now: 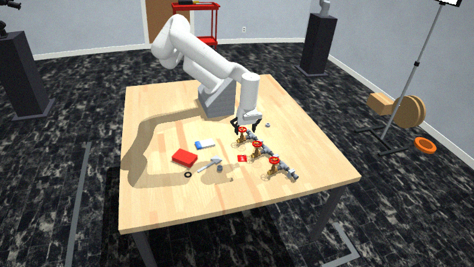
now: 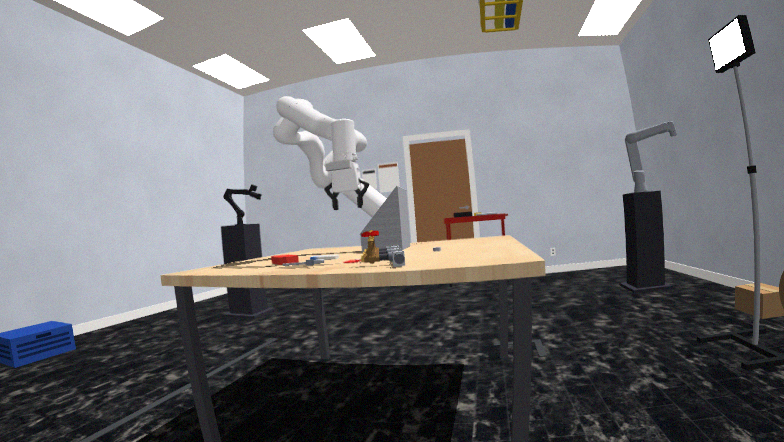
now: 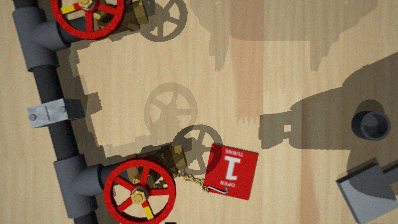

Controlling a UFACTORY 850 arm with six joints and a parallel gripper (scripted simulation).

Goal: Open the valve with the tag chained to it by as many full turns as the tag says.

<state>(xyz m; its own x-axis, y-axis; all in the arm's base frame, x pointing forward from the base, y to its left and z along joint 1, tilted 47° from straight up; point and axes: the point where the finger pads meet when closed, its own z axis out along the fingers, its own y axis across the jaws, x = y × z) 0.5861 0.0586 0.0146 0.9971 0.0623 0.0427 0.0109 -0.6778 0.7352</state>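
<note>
My hand is 20 cm above the red tag and 1 cm past it. The rest, counted from my hand: grey cylinder (19 cm below, 14 cm to the right, 5 cm ahead); then grey tool (19 cm below, 18 cm to the right); then white card (19 cm below, 18 cm to the right, 17 cm behind).
</note>
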